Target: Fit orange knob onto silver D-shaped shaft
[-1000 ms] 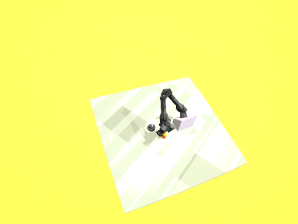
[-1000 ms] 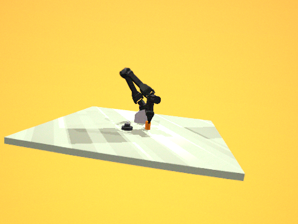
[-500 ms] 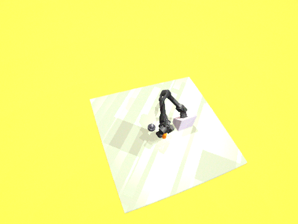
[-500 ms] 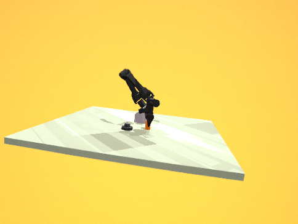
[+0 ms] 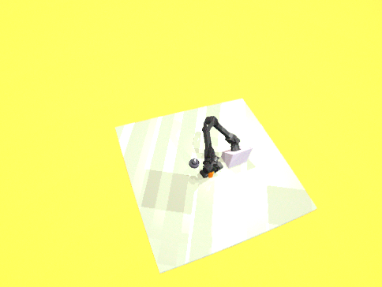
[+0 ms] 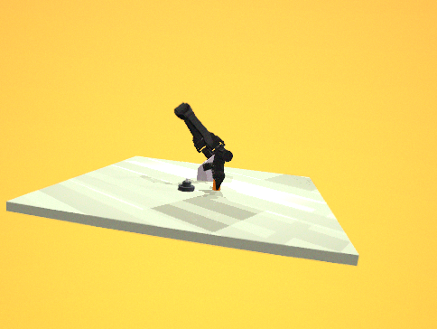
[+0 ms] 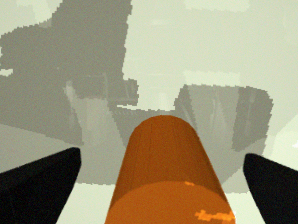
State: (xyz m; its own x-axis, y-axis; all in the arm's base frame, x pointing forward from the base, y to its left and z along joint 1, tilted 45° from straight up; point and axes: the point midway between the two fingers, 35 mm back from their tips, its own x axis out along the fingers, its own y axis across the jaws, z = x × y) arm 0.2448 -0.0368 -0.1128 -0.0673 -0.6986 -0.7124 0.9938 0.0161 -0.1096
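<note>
Now: the orange knob 30 mm above my gripper tip. From my gripper tip the other things lie so: dark round pedestal 60 mm ahead, 150 mm to the right, 20 mm above.
</note>
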